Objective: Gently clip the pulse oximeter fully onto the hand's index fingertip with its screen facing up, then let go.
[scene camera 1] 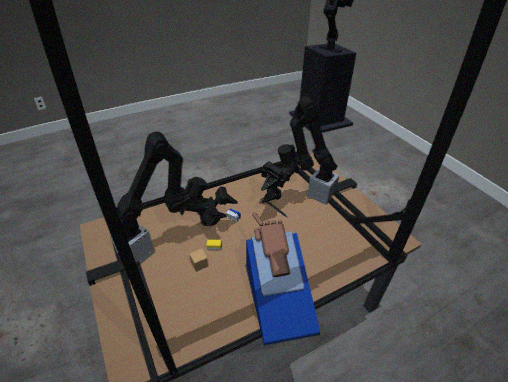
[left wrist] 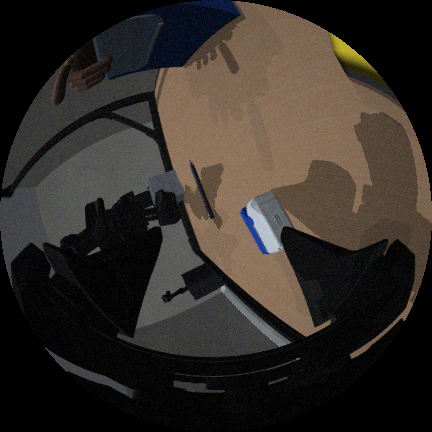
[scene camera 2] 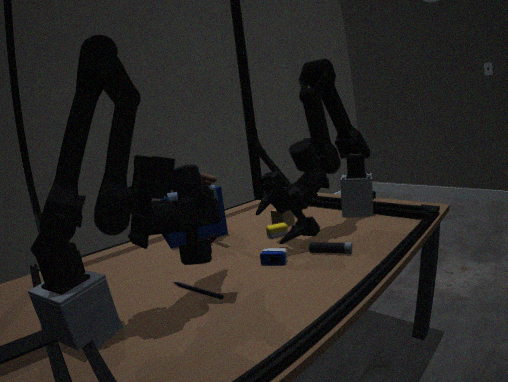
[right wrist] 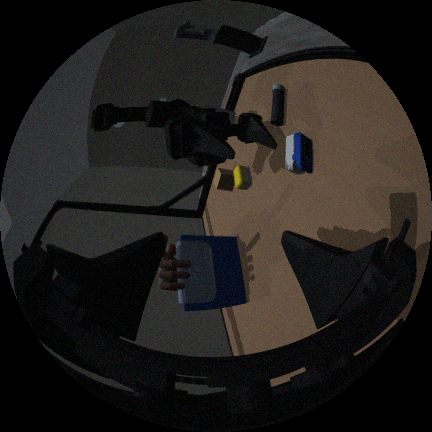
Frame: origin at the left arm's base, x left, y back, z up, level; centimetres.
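Seen in the pictures: left gripper, fingertip midpoint: (scene camera 1: pixel 231 209) (left wrist: pixel 223 232) (scene camera 2: pixel 268 229) (right wrist: pixel 258 149); right gripper, fingertip midpoint: (scene camera 1: pixel 261 196) (left wrist: pixel 129 195) (right wrist: pixel 224 238); left arm's base, origin of the base link: (scene camera 1: pixel 129 232) (scene camera 2: pixel 356 176); right arm's base, origin of the base link: (scene camera 1: pixel 324 176) (left wrist: pixel 151 196) (scene camera 2: pixel 66 282).
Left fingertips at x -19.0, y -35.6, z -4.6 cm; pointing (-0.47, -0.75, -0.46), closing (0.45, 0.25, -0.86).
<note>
Offsets run from my left fingertips to a thing's top centre. "spot": to the spot under its first point.
The blue-and-white pulse oximeter {dx +1.3, dy -2.3, dz -4.2 cm} (scene camera 1: pixel 233 215) (scene camera 2: pixel 273 257) (left wrist: pixel 267 222) (right wrist: pixel 299 152) lies on the table, its blue side with a dark patch facing scene camera 2. The brown hand {spot: dx -27.7, dy +12.1, dz +10.4 cm} (scene camera 1: pixel 274 240) (left wrist: pixel 90 72) (right wrist: pixel 172 272) rests on a pale pad; its index finger (scene camera 1: pixel 256 218) (left wrist: pixel 60 87) sticks out past the curled fingers. My left gripper (scene camera 1: pixel 231 209) (scene camera 2: pixel 270 228) (left wrist: pixel 223 232) is open and empty above the table close to the oximeter, which shows beside one fingertip in the left wrist view. My right gripper (scene camera 1: pixel 263 195) (right wrist: pixel 224 238) is open and empty, raised beyond the fingers.
A blue sloped stand (scene camera 1: pixel 287 320) (right wrist: pixel 230 280) carries the pad. A yellow block {dx -3.0, dy +15.0, dz -4.1 cm} (scene camera 1: pixel 214 244) (scene camera 2: pixel 276 230) (right wrist: pixel 241 177) and a wooden cube {dx -3.8, dy +24.6, dz -2.4 cm} (scene camera 1: pixel 199 259) (right wrist: pixel 225 180) lie near the left arm. A dark cylinder {dx +13.5, dy +3.6, dz -4.6 cm} (scene camera 2: pixel 330 248) (right wrist: pixel 278 105) and a thin pen {dx -10.7, dy -17.5, dz -6.5 cm} (scene camera 2: pixel 198 290) (left wrist: pixel 202 190) flank the oximeter.
</note>
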